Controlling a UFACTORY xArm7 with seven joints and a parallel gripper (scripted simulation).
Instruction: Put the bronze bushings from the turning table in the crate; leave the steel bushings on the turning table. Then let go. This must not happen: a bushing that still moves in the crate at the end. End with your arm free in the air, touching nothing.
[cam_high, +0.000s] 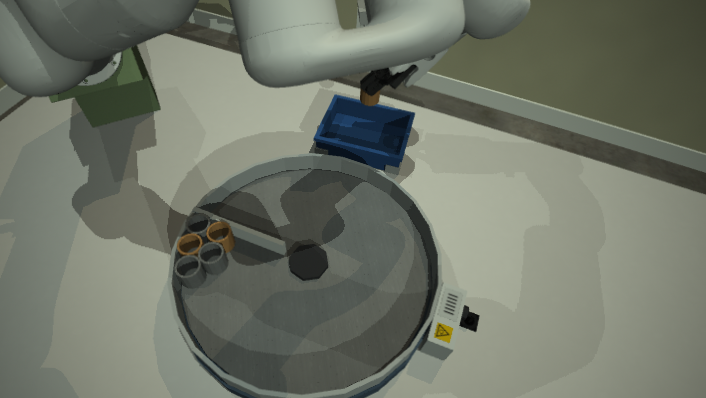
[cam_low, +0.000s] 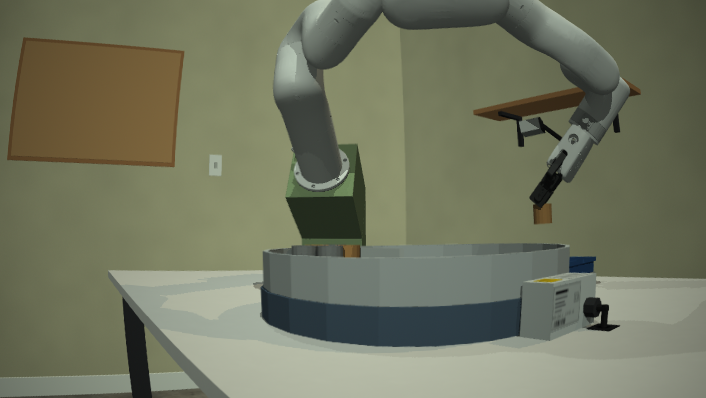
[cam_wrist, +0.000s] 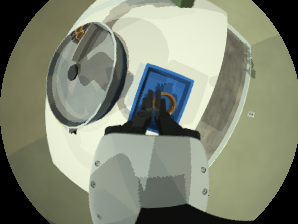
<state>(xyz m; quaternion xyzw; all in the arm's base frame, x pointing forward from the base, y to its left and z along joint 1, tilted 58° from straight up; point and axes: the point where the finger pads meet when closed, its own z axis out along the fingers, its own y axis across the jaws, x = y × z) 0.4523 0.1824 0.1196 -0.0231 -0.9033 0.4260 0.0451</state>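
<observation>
Right now my hand is 20 mm to the right of the blue crate and 150 mm above it. Round my hand: round turning table 110 mm behind, 310 mm to the right, 120 mm below.
</observation>
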